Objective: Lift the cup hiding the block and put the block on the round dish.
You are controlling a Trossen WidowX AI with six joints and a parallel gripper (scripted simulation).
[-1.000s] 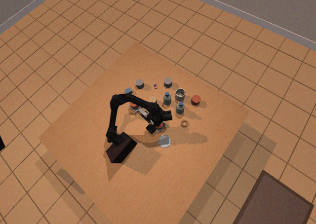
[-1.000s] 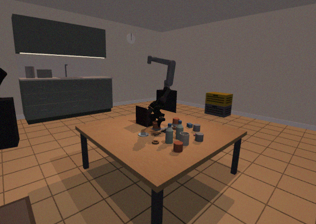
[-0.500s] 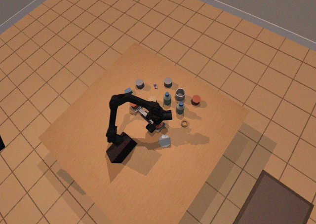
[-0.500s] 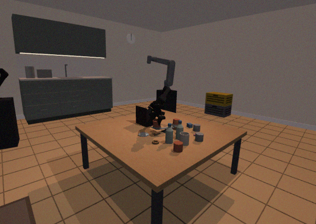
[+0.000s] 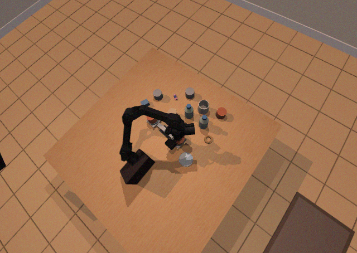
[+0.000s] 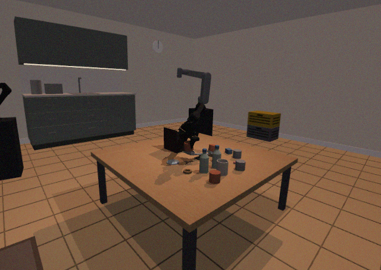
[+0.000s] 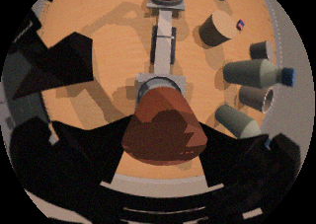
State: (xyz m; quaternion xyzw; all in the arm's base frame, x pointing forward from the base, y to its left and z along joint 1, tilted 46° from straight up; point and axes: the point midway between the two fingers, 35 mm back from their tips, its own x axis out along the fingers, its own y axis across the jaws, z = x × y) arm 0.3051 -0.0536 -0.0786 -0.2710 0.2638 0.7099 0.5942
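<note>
My gripper tip is now 30 mm above the grey block, 20 mm to the right of it and 10 mm past it. From my gripper tip the other things lie so: grey balance 140 mm to the left, 80 mm below, 10 mm behind; pale cup 310 mm ahead, 80 mm below, 70 mm to the left; pale blue round dish 120 mm below, 110 mm to the right, 50 mm behind.
</note>
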